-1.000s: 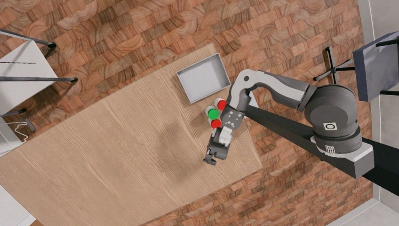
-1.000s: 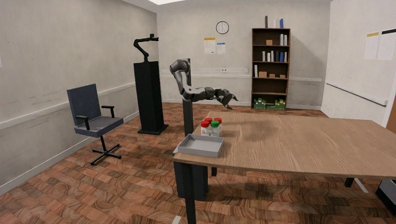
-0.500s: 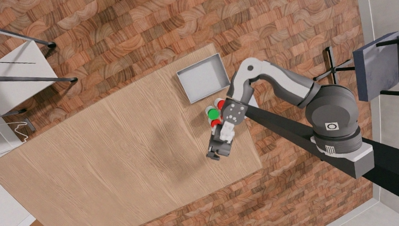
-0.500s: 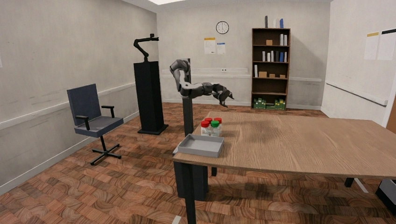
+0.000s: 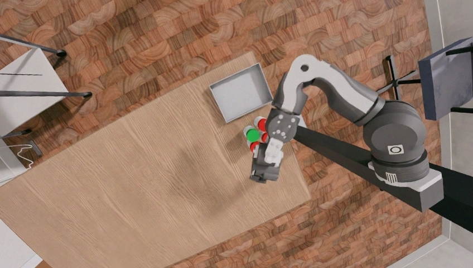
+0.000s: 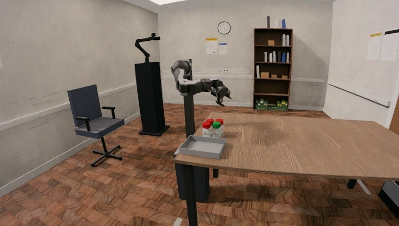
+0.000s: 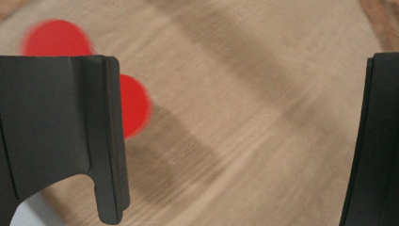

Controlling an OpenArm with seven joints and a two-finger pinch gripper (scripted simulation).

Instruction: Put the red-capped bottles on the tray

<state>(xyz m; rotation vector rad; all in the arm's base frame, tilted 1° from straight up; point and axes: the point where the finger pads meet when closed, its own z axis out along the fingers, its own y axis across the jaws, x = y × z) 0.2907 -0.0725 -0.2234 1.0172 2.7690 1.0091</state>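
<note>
Right now the green-capped bottle is 50 mm behind my hand, 70 mm to the right of it and 190 mm below it. The rest, counted from my hand: grey tray (100 mm behind, 250 mm to the right, 230 mm below).
</note>
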